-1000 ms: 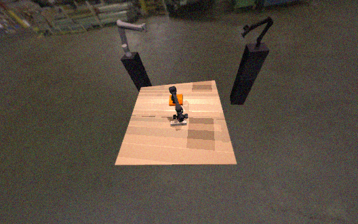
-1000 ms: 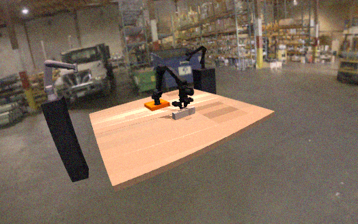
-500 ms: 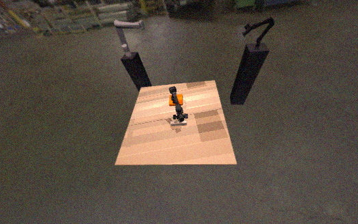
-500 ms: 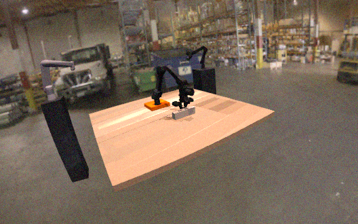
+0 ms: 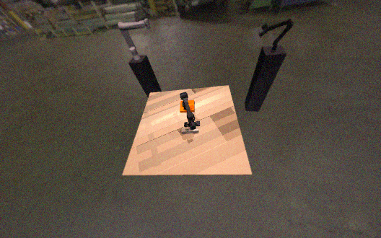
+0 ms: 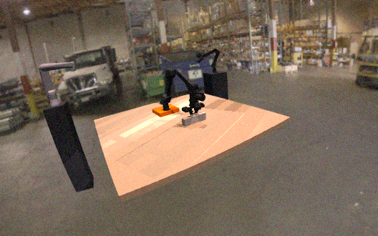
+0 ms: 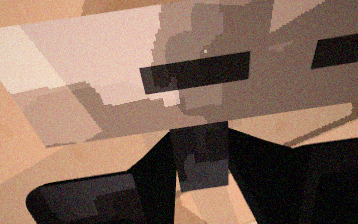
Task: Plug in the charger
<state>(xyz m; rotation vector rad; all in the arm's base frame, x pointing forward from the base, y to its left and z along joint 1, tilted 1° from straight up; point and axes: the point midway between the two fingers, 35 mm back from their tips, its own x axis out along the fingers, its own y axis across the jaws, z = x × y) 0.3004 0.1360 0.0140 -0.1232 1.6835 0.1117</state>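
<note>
Now: the black two-prong charger 20 mm ahead of my gripper tip and 10 mm above it.
</note>
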